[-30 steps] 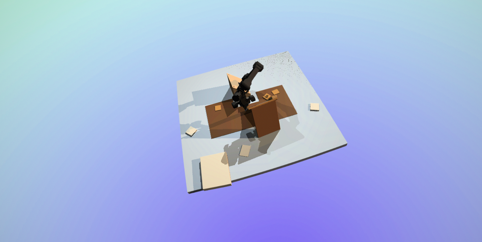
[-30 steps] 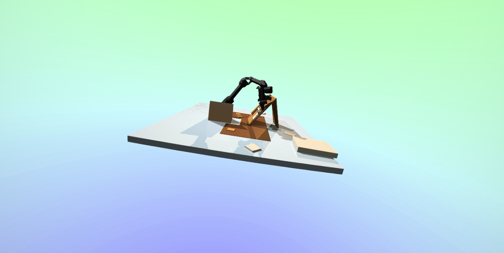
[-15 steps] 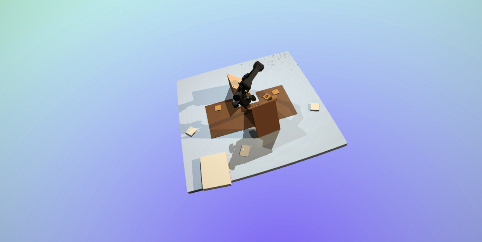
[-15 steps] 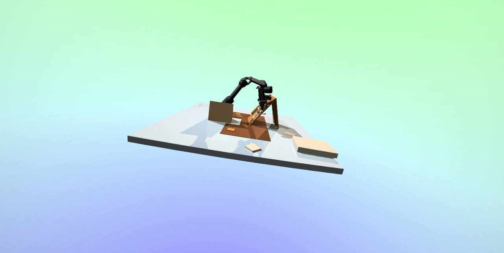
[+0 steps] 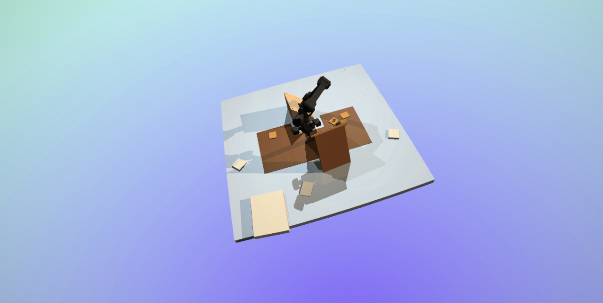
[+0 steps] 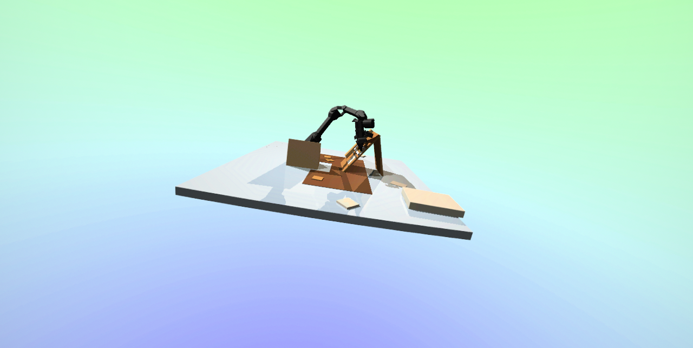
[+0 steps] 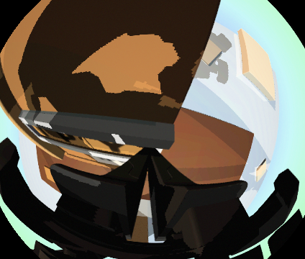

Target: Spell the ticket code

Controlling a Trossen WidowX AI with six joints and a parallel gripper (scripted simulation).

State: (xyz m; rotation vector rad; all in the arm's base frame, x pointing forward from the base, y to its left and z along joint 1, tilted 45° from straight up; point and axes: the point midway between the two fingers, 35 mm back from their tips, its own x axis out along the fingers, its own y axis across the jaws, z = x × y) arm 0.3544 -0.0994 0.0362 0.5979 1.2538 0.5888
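The tan letter tile is 3 cm to the left of my gripper tip. From my gripper tip the other things lie so: white ticket (8 cm below, 5 cm to the left, 5 cm behind); then dark brown mat (16 cm below, 16 cm behind, 4 cm to the left); then cream block (38 cm to the right, 38 cm ahead, 14 cm below).
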